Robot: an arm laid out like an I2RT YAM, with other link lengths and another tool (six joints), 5 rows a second.
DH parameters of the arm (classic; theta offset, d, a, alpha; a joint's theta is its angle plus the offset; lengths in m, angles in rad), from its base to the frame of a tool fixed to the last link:
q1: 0 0.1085 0.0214 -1.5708
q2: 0 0 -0.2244 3.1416
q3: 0.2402 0 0.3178 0
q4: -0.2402 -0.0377 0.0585 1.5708
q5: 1.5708 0.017 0 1.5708
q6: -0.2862 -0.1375 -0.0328 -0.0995
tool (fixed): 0 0.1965 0 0
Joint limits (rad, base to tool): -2.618..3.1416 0..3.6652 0..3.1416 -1.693..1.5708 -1.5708..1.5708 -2.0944..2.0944
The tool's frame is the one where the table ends.
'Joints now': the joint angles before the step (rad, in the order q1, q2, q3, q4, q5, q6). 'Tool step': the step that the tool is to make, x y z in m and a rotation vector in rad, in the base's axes. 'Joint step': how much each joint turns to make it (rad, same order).
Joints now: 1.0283 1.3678 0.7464 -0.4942 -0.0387 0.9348
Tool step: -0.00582 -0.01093 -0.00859 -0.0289 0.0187 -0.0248
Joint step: 0.0000 -0.0332 -0.0527 -0.0142 0.0095 0.0229
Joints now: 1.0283 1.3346 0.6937 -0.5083 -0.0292 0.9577
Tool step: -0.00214 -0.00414 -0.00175 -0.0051 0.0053 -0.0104
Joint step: -0.0004 -0.0187 -0.0206 -0.0050 0.0023 0.0099
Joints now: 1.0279 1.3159 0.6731 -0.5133 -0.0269 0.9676
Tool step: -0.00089 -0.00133 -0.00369 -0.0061 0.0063 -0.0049
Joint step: 0.0004 0.0034 -0.0092 0.0043 0.0000 0.0057
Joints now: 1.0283 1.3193 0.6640 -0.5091 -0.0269 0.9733
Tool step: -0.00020 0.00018 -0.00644 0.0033 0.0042 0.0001
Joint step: 0.0000 0.0157 -0.0104 0.0267 -0.0049 0.0020
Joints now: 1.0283 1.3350 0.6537 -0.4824 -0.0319 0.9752
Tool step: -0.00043 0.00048 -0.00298 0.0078 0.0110 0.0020
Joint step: -0.0004 0.0095 -0.0046 0.0152 -0.0133 0.0031
